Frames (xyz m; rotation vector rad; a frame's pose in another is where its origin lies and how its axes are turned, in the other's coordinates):
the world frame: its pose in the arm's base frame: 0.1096 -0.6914 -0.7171 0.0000 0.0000 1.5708
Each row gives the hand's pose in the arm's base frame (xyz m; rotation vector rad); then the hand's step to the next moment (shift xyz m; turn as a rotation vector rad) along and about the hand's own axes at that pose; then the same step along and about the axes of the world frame.
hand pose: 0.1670 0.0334 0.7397 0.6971 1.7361 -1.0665
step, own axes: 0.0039 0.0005 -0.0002 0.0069 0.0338 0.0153
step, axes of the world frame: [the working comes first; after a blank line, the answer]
step, axes of the arm's base frame: -0.0012 0.0004 -0.0037 0.0315 0.0018 -0.0207

0.0004 0.0012 -0.0037 0.0018 -0.0315 -0.0207
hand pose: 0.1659 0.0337 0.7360 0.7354 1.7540 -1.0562
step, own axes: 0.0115 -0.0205 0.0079 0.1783 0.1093 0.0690
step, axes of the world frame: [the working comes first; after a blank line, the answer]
step, axes of the arm's base frame: -0.0182 -0.0160 -0.0053 0.0490 -0.0072 -0.2146

-0.0160 0.0182 -0.0053 -0.0072 -0.0490 -0.2146
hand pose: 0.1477 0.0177 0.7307 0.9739 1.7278 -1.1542
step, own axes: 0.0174 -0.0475 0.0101 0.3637 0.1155 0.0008
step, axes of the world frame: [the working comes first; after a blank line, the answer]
step, axes of the arm's base frame: -0.0473 -0.0202 -0.0036 -0.0270 0.0877 -0.3704

-0.0202 0.0473 -0.0036 0.0877 0.0270 -0.3704
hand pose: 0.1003 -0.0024 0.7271 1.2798 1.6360 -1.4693
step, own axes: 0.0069 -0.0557 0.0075 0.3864 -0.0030 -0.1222
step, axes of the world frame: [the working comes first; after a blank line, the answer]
step, axes of the arm's base frame: -0.0548 -0.0014 0.0142 -0.1230 0.2205 -0.3170

-0.0014 0.0548 0.0142 0.2205 0.1230 -0.3170
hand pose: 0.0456 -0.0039 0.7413 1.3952 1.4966 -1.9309
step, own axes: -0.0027 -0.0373 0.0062 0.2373 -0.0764 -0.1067
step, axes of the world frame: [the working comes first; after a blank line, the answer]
step, axes of the arm's base frame: -0.0292 0.0086 0.0226 -0.1148 0.1925 -0.1527

0.0086 0.0292 0.0226 0.1925 0.1148 -0.1527
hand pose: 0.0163 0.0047 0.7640 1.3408 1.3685 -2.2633
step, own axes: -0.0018 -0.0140 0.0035 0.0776 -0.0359 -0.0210
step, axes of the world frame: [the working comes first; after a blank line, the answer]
step, axes of the arm's base frame: -0.0087 0.0046 0.0107 -0.0519 0.0583 -0.0408

0.0046 0.0087 0.0107 0.0583 0.0519 -0.0408
